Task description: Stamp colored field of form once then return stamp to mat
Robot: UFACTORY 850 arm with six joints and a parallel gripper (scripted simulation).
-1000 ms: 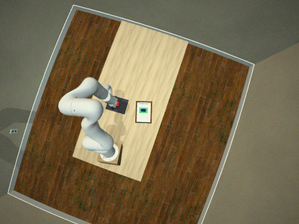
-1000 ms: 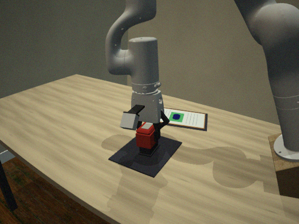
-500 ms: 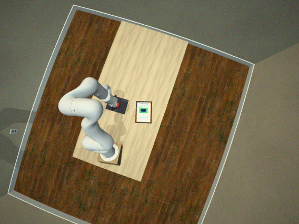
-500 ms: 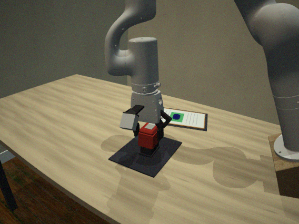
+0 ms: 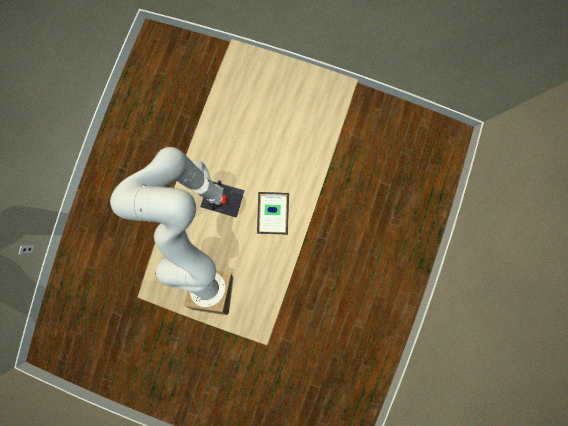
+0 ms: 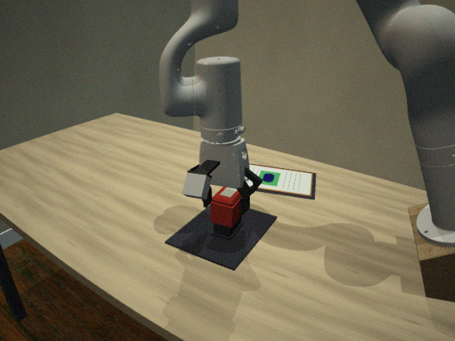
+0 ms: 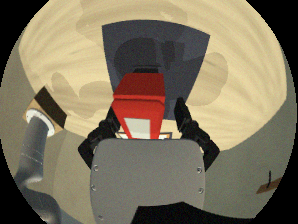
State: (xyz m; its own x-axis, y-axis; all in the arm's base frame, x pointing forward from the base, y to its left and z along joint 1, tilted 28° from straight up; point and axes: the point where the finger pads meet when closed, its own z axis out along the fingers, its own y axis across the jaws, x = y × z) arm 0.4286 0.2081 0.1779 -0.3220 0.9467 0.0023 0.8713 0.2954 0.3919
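The stamp is 10 mm behind my hand and 20 mm below it. Round my hand: mat 70 mm below; form 100 mm ahead, 290 mm to the right, 60 mm below.
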